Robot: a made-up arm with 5 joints. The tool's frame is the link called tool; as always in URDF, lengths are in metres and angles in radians. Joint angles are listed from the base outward. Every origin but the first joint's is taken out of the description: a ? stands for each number. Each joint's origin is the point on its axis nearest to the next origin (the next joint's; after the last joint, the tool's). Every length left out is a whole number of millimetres.
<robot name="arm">
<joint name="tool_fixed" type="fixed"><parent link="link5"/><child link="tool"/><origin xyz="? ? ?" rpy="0 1.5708 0"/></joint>
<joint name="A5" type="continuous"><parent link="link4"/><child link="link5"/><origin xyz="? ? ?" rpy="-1.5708 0 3.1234"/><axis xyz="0 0 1"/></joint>
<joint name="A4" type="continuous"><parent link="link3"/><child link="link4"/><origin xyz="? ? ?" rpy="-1.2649 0.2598 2.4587"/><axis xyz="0 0 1"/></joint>
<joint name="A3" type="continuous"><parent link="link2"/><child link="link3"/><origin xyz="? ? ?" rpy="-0.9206 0.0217 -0.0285"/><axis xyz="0 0 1"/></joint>
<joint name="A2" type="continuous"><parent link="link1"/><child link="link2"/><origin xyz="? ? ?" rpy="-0.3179 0.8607 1.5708"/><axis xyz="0 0 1"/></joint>
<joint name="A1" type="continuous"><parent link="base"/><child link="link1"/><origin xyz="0.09 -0.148 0.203" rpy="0.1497 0.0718 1.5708"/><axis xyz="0 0 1"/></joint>
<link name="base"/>
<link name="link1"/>
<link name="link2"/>
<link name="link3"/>
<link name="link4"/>
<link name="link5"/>
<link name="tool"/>
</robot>
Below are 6 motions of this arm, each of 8 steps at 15 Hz.
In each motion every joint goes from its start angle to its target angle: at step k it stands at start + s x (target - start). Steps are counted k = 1, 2, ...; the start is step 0. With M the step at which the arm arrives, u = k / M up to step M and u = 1 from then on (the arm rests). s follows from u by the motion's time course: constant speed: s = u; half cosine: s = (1 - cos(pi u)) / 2; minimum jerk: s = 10 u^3 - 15 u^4 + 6 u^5.
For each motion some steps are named. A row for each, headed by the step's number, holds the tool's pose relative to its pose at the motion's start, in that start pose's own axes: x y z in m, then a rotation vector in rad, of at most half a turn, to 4 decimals.
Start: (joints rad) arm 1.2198 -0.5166 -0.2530 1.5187 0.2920
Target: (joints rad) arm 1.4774 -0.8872 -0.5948 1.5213 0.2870
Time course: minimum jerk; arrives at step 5
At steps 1, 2, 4, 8:
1: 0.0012 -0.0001 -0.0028 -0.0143 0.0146 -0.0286
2: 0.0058 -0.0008 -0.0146 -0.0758 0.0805 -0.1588
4: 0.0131 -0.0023 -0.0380 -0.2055 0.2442 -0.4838
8: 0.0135 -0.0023 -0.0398 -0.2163 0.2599 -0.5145

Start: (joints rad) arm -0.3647 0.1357 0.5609 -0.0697 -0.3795
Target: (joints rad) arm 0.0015 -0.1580 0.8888 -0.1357 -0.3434
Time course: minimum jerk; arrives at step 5
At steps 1, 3, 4, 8:
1: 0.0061 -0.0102 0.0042 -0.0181 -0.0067 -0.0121
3: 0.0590 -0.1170 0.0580 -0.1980 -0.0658 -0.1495
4: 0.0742 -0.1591 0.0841 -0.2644 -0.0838 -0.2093
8: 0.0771 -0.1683 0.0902 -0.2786 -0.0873 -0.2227

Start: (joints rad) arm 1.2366 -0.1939 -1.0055 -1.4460 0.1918
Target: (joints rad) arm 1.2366 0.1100 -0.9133 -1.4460 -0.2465
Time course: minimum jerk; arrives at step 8
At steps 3, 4, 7, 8:
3: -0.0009 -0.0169 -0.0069 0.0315 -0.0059 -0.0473
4: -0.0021 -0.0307 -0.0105 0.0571 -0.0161 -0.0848
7: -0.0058 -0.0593 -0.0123 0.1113 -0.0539 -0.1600
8: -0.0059 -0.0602 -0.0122 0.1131 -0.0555 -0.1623

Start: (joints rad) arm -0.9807 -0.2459 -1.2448 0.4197 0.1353
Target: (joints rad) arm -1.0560 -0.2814 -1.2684 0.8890 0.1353
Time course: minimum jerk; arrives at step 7
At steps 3, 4, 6, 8:
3: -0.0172 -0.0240 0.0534 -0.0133 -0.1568 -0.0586
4: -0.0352 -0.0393 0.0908 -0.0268 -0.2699 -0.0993
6: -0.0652 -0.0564 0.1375 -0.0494 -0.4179 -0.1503
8: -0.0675 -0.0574 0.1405 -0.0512 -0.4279 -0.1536

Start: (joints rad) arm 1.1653 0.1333 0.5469 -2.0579 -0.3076
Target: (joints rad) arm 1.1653 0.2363 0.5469 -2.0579 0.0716
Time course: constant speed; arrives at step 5
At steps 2, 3, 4, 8:
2: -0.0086 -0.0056 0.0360 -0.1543 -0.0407 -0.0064
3: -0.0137 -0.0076 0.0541 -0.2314 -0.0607 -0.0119
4: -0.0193 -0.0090 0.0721 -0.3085 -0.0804 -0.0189
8: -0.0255 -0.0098 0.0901 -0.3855 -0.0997 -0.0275

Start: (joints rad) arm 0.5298 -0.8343 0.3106 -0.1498 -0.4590
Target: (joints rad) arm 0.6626 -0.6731 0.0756 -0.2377 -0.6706
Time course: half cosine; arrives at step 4
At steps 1, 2, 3, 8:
1: 0.0097 0.0192 0.0029 0.0651 -0.0100 0.0125
2: 0.0313 0.0685 0.0123 0.2211 -0.0290 0.0485
3: 0.0493 0.1213 0.0251 0.3749 -0.0403 0.0921
8: 0.0556 0.1441 0.0315 0.4378 -0.0425 0.1122

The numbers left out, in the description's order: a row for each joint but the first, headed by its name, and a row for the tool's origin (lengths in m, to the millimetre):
tool: -0.036 -0.088 0
A5: -0.057 0.337 0
A4: -0.141 0.217 0
A3: -0.016 -0.142 0
A2: 0.046 -0.275 0

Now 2 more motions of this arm.
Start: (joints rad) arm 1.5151 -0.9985 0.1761 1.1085 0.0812
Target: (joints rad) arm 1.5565 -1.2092 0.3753 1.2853 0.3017
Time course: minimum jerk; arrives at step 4
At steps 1, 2, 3, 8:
1: -0.0016 -0.0013 0.0069 -0.0322 -0.0104 0.0067
2: -0.0086 -0.0042 0.0337 -0.1515 -0.0505 0.0326
3: -0.0164 -0.0045 0.0610 -0.2640 -0.0910 0.0587
8: -0.0186 -0.0042 0.0681 -0.2922 -0.1018 0.0654

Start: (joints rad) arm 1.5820 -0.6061 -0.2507 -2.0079 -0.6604
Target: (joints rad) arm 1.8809 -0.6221 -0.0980 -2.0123 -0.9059
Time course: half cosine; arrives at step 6
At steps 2, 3, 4, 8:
2: -0.0224 0.0351 0.0241 0.0324 -0.0605 0.0341
3: -0.0476 0.0705 0.0465 0.0669 -0.1190 0.0732
4: -0.0758 0.1060 0.0670 0.1032 -0.1751 0.1172
8: -0.1068 0.1413 0.0855 0.1413 -0.2284 0.1660

